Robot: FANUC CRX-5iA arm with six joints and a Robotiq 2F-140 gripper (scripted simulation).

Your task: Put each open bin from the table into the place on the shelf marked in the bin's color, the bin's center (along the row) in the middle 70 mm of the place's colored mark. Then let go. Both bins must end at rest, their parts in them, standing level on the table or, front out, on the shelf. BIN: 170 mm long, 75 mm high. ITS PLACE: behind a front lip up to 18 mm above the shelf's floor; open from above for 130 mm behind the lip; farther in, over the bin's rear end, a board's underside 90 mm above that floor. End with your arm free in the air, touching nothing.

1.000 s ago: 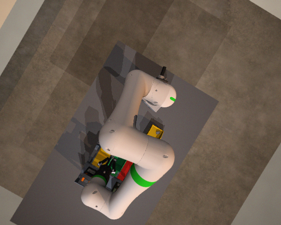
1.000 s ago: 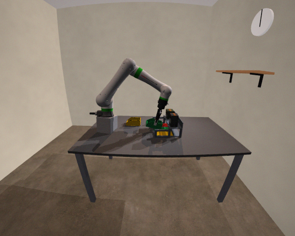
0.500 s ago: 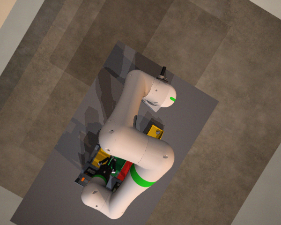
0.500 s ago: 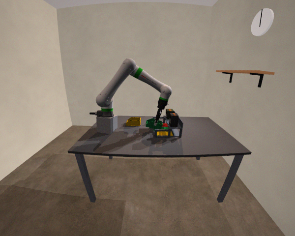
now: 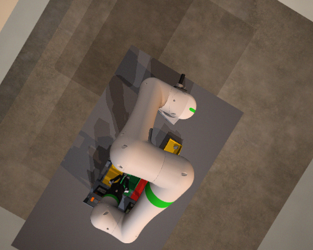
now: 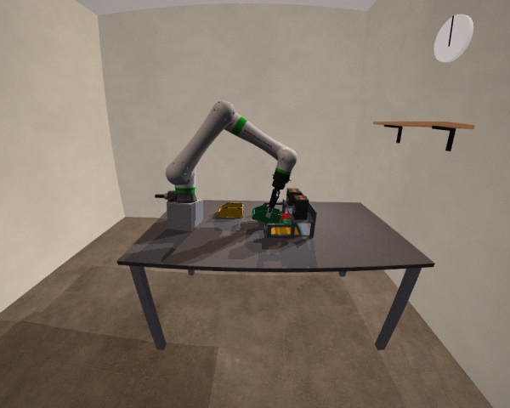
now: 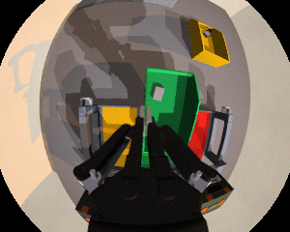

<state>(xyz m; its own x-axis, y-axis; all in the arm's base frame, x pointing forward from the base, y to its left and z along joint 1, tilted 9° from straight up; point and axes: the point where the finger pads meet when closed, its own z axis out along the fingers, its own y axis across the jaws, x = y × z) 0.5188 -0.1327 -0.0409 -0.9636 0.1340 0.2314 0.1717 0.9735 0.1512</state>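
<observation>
The green bin is 5 cm to the left of my hand, 4 cm below it and 1 cm behind it. From my hand the other things lie so: yellow-marked place (10 cm below, 8 cm to the right, 7 cm ahead); then red mark (14 cm to the left, 11 cm ahead, 10 cm below); then yellow bin (23 cm to the left, 22 cm behind, 6 cm below).
</observation>
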